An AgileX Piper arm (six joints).
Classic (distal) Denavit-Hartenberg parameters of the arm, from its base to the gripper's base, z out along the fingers. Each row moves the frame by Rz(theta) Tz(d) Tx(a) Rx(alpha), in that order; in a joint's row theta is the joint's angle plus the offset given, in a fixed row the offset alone. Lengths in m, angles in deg.
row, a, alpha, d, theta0
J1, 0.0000, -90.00, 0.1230, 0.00
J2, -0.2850, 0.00, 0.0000, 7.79
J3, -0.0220, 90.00, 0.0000, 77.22
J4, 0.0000, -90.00, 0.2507, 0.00
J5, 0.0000, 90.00, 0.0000, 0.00
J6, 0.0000, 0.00, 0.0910, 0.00
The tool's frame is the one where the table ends.
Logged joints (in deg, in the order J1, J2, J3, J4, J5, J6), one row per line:
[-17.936, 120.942, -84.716, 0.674, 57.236, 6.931]
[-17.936, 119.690, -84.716, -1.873, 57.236, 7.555]
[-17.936, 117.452, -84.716, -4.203, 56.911, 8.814]
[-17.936, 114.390, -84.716, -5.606, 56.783, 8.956]
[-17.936, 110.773, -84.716, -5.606, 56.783, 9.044]
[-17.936, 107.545, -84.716, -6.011, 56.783, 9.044]
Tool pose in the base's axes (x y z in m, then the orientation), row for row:
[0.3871, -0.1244, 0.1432, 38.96, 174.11, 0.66]
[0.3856, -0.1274, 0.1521, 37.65, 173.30, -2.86]
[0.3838, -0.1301, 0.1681, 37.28, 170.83, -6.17]
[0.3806, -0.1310, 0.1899, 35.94, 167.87, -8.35]
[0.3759, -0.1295, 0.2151, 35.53, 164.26, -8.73]
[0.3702, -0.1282, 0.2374, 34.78, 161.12, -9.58]
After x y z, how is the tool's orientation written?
As a rotation vector, in degrees.
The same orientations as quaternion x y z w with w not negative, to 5 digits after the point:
[0.21834, 0.97577, 0.00370, 0.01381]
[0.21222, 0.97682, -0.01612, 0.02299]
[0.21287, 0.97545, -0.03523, 0.04397]
[0.20858, 0.97423, -0.04846, 0.07083]
[0.21003, 0.97098, -0.05161, 0.10205]
[0.20887, 0.96761, -0.05753, 0.12958]

